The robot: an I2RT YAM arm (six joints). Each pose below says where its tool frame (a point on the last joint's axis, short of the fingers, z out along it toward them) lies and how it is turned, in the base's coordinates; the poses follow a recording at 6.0 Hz.
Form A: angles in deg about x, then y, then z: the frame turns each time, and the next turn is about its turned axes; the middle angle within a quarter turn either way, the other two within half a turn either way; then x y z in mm.
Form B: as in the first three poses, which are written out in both.
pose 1, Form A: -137.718 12.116 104.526 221.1 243.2 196.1
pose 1, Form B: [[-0.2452 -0.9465 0.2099 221.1], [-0.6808 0.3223 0.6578 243.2], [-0.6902 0.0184 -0.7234 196.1], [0 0 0 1]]
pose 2, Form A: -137.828 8.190 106.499 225.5 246.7 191.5
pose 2, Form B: [[-0.2811 -0.9490 0.1425 225.5], [-0.6835 0.3022 0.6645 246.7], [-0.6737 0.0894 -0.7336 191.5], [0 0 0 1]]
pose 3, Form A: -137.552 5.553 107.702 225.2 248.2 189.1
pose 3, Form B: [[-0.3026 -0.9482 0.0968 225.2], [-0.6831 0.2866 0.6718 248.2], [-0.6647 0.1372 -0.7344 189.1], [0 0 0 1]]
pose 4, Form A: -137.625 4.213 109.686 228.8 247.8 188.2
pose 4, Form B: [[-0.3360 -0.9390 0.0735 228.8], [-0.6789 0.2955 0.6722 247.8], [-0.6529 0.1759 -0.7368 188.2], [0 0 0 1]]
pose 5, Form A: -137.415 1.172 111.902 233.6 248.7 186.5
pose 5, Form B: [[-0.3729 -0.9276 0.0205 233.6], [-0.6780 0.2875 0.6765 248.7], [-0.6335 0.2384 -0.7361 186.5], [0 0 0 1]]
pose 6, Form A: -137.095 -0.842 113.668 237.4 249.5 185.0
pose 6, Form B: [[-0.4014 -0.9158 -0.0147 237.4], [-0.6749 0.2849 0.6807 249.5], [-0.6192 0.2832 -0.7324 185.0], [0 0 0 1]]
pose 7, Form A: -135.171 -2.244 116.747 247.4 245.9 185.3
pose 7, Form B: [[-0.4497 -0.8923 -0.0392 247.4], [-0.6458 0.2945 0.7045 245.9], [-0.6171 0.3421 -0.7087 185.3], [0 0 0 1]]
